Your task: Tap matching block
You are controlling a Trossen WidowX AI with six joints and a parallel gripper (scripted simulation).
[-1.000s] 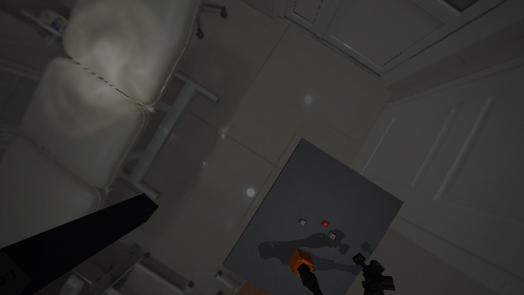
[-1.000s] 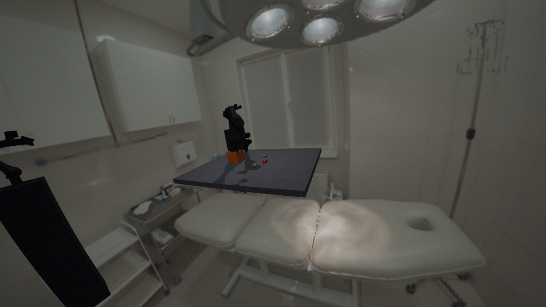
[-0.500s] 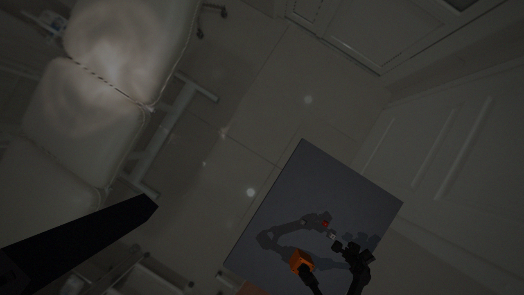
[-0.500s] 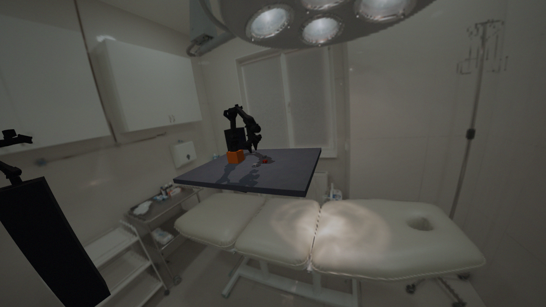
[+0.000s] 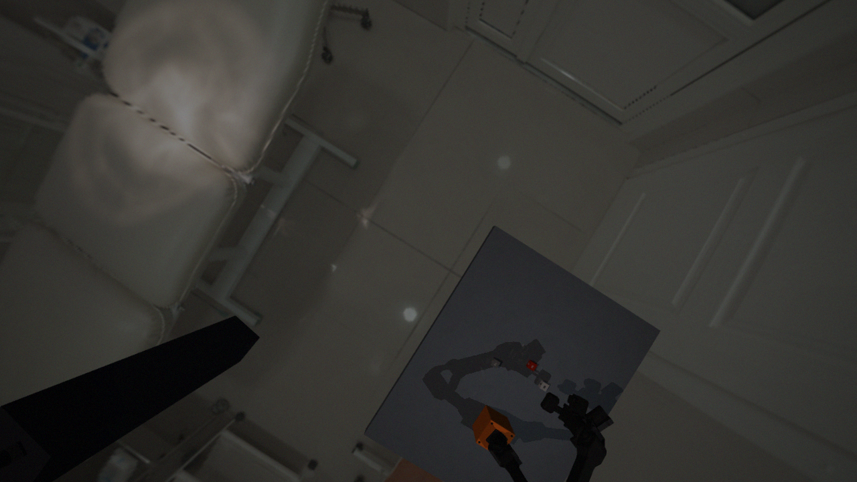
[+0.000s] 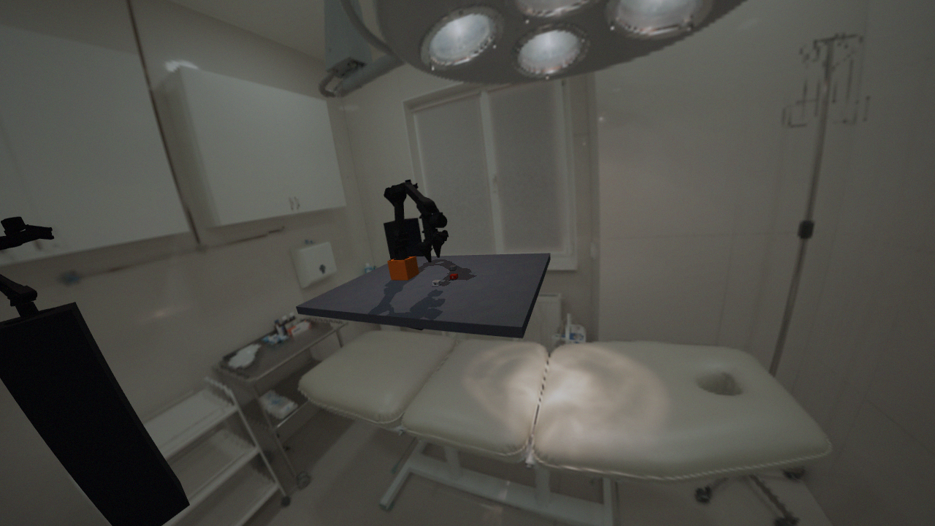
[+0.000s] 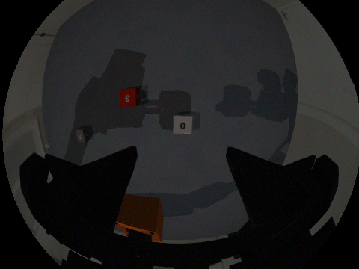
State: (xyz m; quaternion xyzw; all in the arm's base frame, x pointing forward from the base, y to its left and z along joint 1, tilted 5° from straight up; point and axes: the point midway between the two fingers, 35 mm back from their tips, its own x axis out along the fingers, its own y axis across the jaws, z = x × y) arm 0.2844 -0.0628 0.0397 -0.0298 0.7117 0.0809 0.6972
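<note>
My gripper tip is 3 cm short of the small red block, 10 cm to the right of it and 11 cm above it. From my gripper tip the other things lie so: white block (1 cm to the right, 11 cm below); grey block (7 cm behind, 23 cm to the left, 11 cm below).
</note>
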